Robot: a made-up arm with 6 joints. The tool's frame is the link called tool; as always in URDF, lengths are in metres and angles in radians.
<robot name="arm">
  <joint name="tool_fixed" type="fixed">
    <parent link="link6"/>
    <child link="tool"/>
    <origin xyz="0 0 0"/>
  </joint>
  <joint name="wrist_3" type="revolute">
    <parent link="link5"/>
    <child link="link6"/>
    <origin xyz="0.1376 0 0"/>
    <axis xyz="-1 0 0"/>
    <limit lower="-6.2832" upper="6.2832" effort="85" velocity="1.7"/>
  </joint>
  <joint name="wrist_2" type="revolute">
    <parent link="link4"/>
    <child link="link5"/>
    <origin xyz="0.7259 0 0"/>
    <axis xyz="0 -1 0"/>
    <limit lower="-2.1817" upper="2.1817" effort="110" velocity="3"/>
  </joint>
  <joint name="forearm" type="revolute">
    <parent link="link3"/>
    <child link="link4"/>
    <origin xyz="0 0 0.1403"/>
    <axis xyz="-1 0 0"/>
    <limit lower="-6.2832" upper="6.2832" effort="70" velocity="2.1"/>
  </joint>
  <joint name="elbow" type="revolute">
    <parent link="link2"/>
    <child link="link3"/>
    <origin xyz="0 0 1.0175"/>
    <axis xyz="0 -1 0"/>
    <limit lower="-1.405" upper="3.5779" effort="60" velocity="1.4"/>
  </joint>
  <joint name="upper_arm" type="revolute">
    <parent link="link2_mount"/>
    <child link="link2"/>
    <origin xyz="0.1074 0 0"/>
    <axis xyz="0 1 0"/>
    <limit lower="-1.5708" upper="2.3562" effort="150" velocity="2.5"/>
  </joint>
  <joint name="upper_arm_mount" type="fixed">
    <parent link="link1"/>
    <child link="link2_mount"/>
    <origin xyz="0.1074 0 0"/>
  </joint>
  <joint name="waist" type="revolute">
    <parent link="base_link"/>
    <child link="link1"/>
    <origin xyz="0 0 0.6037"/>
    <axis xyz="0 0 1"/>
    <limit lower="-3.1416" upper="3.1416" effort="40" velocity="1"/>
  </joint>
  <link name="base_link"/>
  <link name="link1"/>
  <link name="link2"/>
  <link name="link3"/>
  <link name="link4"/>
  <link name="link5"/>
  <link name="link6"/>
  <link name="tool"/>
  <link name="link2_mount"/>
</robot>
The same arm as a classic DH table. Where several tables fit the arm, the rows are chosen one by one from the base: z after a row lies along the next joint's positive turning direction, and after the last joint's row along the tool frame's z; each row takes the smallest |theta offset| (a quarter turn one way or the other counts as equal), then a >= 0, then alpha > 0; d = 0 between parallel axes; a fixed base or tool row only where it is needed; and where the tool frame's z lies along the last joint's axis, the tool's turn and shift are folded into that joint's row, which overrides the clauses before.
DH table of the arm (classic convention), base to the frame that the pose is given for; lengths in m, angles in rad. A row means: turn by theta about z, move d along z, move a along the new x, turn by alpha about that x. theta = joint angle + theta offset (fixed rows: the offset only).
waist: a 0.2148; alpha -1.5708; d 0.6037; theta0 0.0000
upper_arm: a 1.0175; alpha 3.1416; d 0.0000; theta0 -1.5708
elbow: a 0.1403; alpha -1.5708; d 0.0000; theta0 0.0000
forearm: a 0.0000; alpha 1.5708; d -0.7259; theta0 0.0000
wrist_2: a 0.0000; alpha -1.5708; d 0.0000; theta0 0.0000
wrist_3: a 0.0000; alpha 1.5708; d -0.1376; theta0 1.5708
tool (fixed): a 0.0000; alpha 0.0000; d 0.0000; theta0 -1.5708
Joint limits (rad, base to tool): -3.1416..3.1416 -1.5708..2.3562 -1.4050..3.5779 -6.2832..6.2832 -2.1817..2.1817 -6.2832..6.2832

